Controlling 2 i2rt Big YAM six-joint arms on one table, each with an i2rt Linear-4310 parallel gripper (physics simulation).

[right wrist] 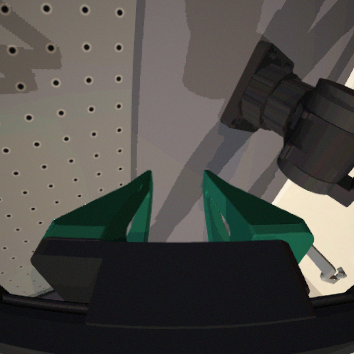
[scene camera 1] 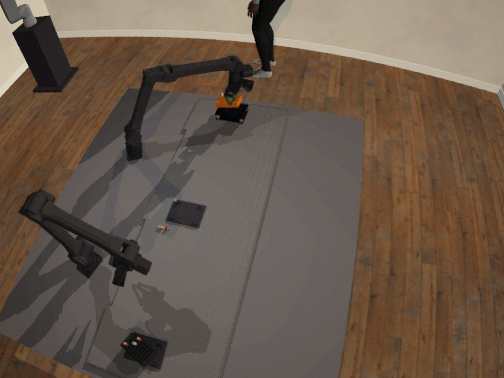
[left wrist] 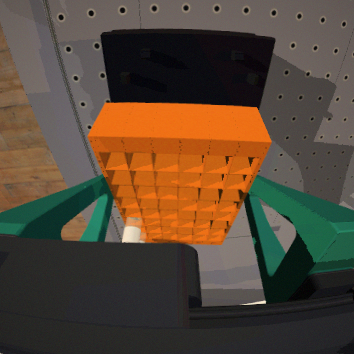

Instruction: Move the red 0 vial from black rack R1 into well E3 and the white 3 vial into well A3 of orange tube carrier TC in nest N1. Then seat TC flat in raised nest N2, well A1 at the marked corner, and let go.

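Pixels of known places: left gripper, fingertip midpoint: (scene camera 1: 232, 100) (left wrist: 177, 179); right gripper, fingertip midpoint: (right wrist: 177, 177); left arm's base at its link origin: (scene camera 1: 134, 151); right arm's base at its link origin: (right wrist: 254, 89) (scene camera 1: 90, 264).
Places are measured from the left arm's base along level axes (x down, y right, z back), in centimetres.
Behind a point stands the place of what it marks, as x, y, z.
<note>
My left gripper (scene camera 1: 231, 98) @[-11.0, -13.2, -58.9] is shut on the orange tube carrier TC (scene camera 1: 229, 100) @[-12.0, -12.6, -57.3] and holds it just above the black raised nest N2 (scene camera 1: 232, 112) @[-5.4, -9.3, -58.0] at the far end of the mat. In the left wrist view the green fingers clamp the carrier (left wrist: 179, 168) @[-12.2, -12.4, -60.6] on both sides, with the nest (left wrist: 186, 67) @[-5.4, -9.6, -63.4] below and beyond it. A white vial (left wrist: 131, 233) @[-12.4, -18.0, -57.2] stands in a well at the carrier's near left corner. My right gripper (scene camera 1: 119, 280) (right wrist: 177, 177) @[-11.2, 71.7, 7.4] hangs at the near left, shut to a narrow gap and empty.
The flat black nest N1 (scene camera 1: 186, 213) @[-1.9, 48.1, -24.2] lies mid-mat, with a small red-capped vial (scene camera 1: 163, 228) @[-2.2, 53.8, -12.5] on its side just left of it. The black rack R1 (scene camera 1: 143, 349) @[-3.4, 108.2, 3.4] with a few capped vials sits at the near edge. A person (scene camera 1: 263, 36) stands beyond the mat.
</note>
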